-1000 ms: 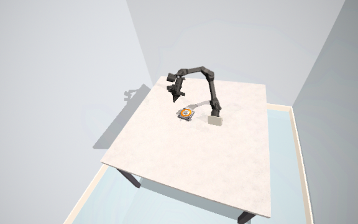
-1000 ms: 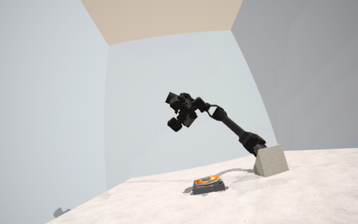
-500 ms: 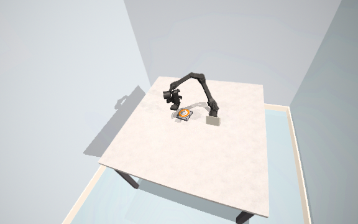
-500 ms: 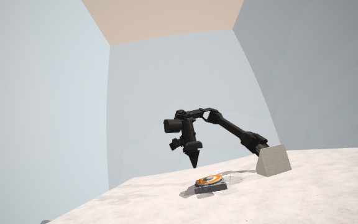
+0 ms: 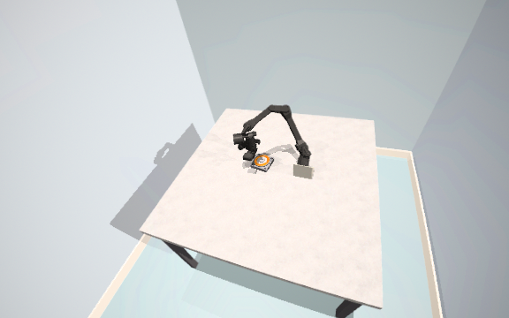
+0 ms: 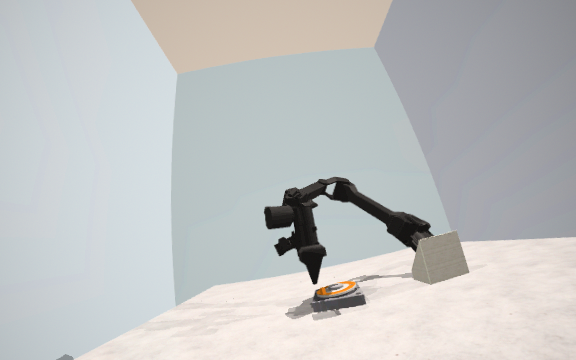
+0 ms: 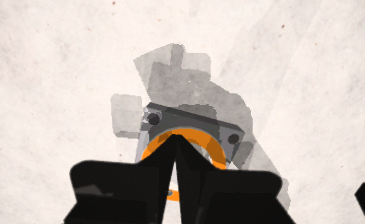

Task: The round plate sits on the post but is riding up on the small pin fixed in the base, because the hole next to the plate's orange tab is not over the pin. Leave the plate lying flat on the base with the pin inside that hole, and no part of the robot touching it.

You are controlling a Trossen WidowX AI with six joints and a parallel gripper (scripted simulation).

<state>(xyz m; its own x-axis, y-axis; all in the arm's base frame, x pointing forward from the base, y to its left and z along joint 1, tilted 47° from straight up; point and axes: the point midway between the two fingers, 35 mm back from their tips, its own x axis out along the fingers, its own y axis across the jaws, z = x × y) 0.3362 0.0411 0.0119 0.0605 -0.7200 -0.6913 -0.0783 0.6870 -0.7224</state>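
Right now the grey square base is 5 cm behind my gripper tip, 2 cm to the right of it and 3 cm below it.
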